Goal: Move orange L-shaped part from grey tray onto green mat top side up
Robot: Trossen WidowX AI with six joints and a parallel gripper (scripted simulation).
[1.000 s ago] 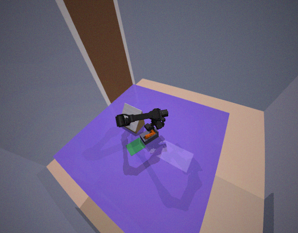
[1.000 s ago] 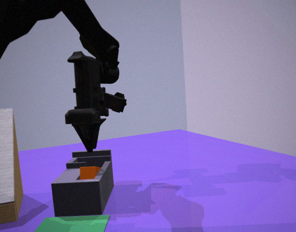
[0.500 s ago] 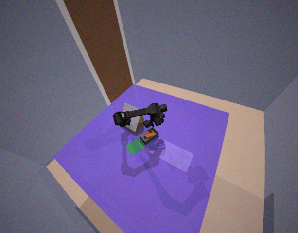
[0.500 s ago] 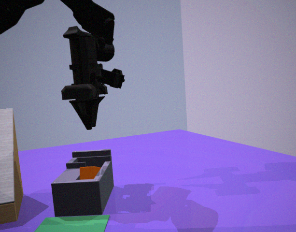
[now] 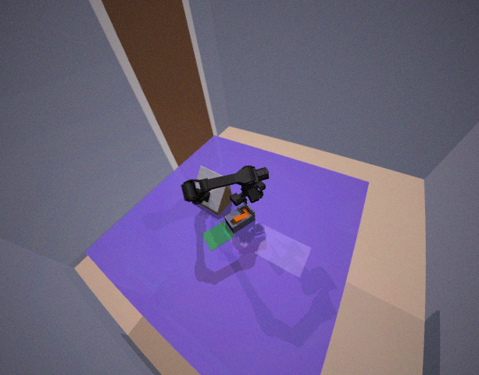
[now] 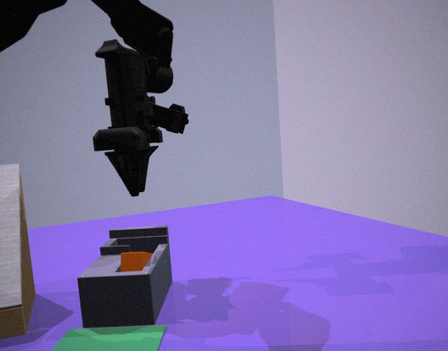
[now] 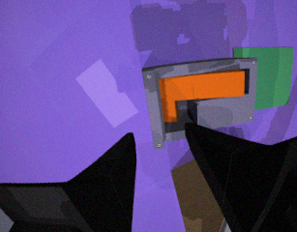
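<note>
Right now the orange L-shaped part is 20 mm behind my gripper tip, 40 mm to the right of it and 100 mm below it. The rest, counted from my gripper tip: green mat 90 mm behind, 210 mm to the right, 160 mm below.
</note>
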